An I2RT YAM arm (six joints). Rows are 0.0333 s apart.
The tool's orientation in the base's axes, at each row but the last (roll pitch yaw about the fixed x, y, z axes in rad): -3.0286, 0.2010, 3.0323; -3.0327, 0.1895, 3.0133; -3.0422, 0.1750, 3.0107; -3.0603, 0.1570, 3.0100; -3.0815, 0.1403, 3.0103; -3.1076, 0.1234, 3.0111
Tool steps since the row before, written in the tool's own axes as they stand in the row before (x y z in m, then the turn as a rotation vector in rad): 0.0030, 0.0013, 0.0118, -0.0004, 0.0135, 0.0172; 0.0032, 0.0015, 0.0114, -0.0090, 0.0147, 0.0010; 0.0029, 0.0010, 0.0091, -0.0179, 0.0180, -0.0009; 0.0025, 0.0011, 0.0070, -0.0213, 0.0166, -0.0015; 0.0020, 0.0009, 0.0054, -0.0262, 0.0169, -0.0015; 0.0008, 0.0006, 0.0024, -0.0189, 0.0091, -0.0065
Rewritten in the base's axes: -0.0006, 0.0000, -0.0122, 0.0053, 0.0110, -0.0182; -0.0009, 0.0004, -0.0119, 0.0111, 0.0132, -0.0008; -0.0012, 0.0003, -0.0095, 0.0200, 0.0155, 0.0022; -0.0013, 0.0007, -0.0074, 0.0230, 0.0138, 0.0035; -0.0011, 0.0007, -0.0057, 0.0279, 0.0134, 0.0041; -0.0004, 0.0006, -0.0025, 0.0191, 0.0069, 0.0085
